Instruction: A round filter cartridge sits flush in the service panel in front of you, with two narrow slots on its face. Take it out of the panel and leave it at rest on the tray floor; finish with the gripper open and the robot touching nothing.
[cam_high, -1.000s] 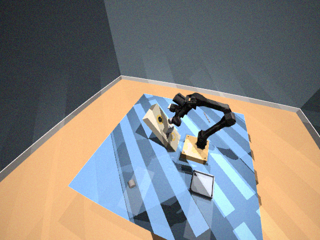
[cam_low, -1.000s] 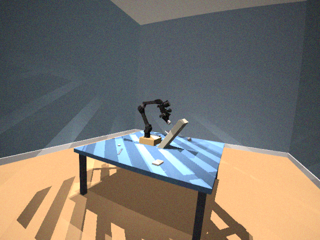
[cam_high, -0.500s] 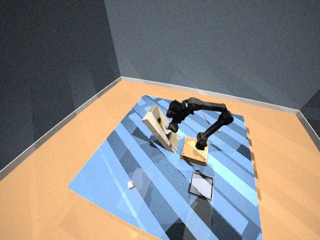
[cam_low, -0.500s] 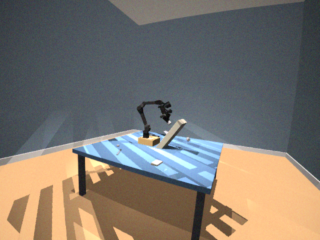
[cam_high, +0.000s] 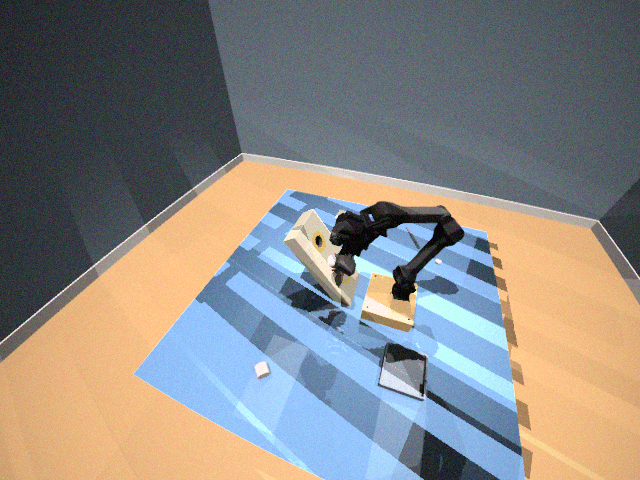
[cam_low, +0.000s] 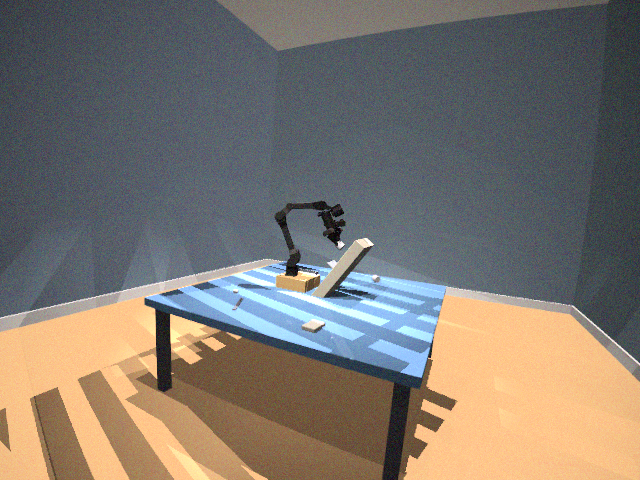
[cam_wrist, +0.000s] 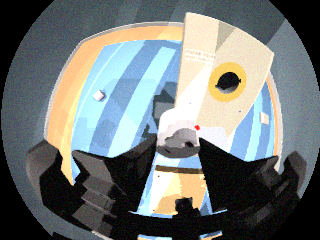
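The grey tray lies 270 mm behind my gripper tip, 250 mm to the left of it and 260 mm below it. From my gripper tip the other things lie so: white round filter cartridge right at my gripper tip; beige service panel 50 mm ahead, 100 mm to the right, 110 mm below.
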